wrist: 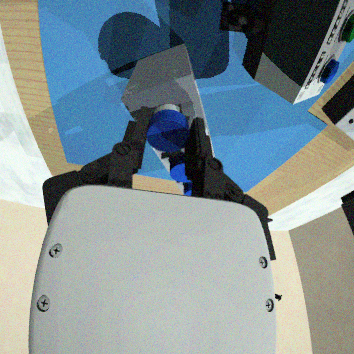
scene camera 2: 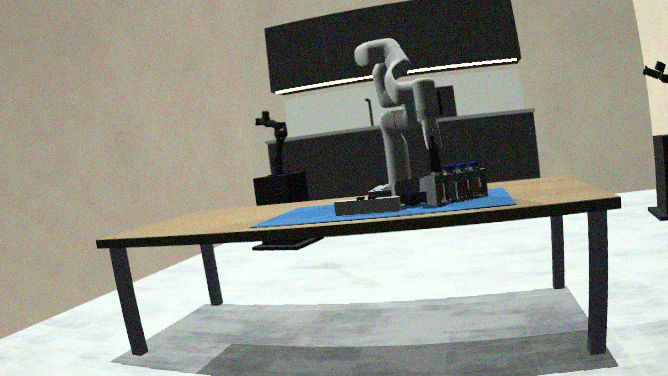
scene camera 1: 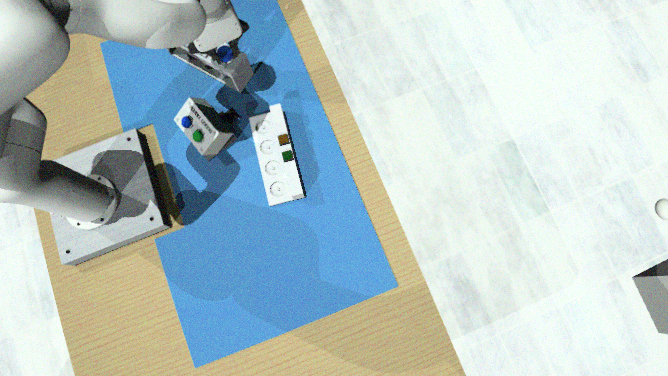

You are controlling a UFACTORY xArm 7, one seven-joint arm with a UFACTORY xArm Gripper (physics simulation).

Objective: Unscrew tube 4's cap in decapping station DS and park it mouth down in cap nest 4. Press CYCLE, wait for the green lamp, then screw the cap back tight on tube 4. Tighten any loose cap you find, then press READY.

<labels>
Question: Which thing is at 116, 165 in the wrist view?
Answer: My gripper.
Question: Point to a grey button box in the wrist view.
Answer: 293, 55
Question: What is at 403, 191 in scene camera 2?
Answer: A grey button box.
</labels>
